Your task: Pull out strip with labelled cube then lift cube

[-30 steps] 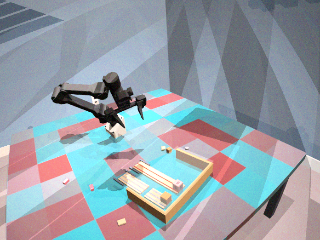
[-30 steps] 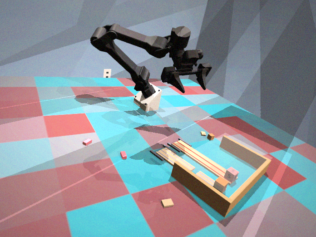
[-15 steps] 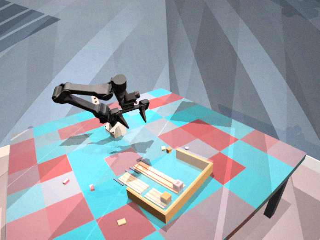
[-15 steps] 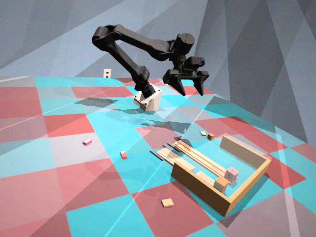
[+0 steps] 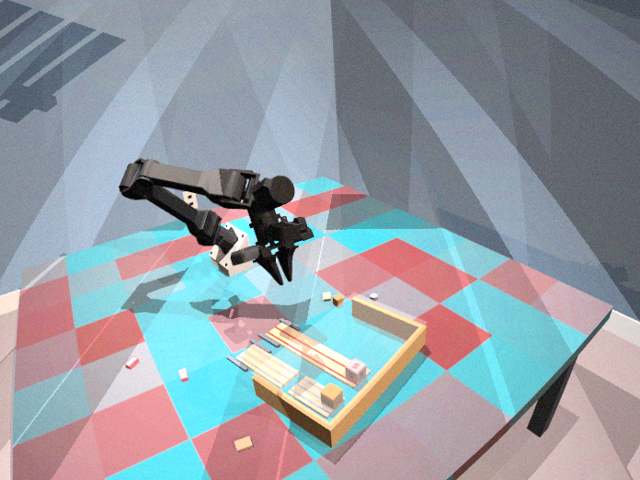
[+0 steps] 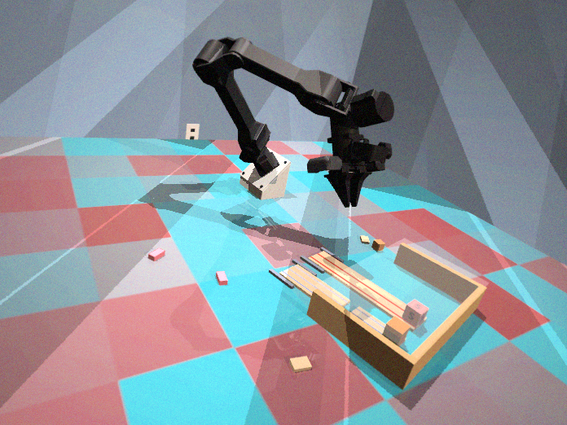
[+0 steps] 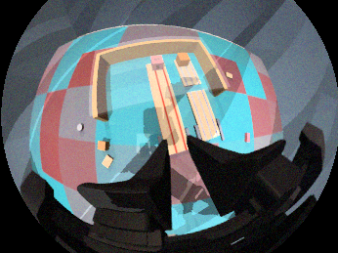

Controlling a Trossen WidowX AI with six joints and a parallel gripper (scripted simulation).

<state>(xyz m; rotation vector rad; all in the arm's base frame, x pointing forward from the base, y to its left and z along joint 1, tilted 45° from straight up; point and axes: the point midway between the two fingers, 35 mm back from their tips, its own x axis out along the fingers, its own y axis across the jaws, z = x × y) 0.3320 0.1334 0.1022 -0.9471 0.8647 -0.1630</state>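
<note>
Right now the labelled cube marked s is 20 cm ahead of my gripper tip, 12 cm below it and 5 cm to the left of it.
</note>
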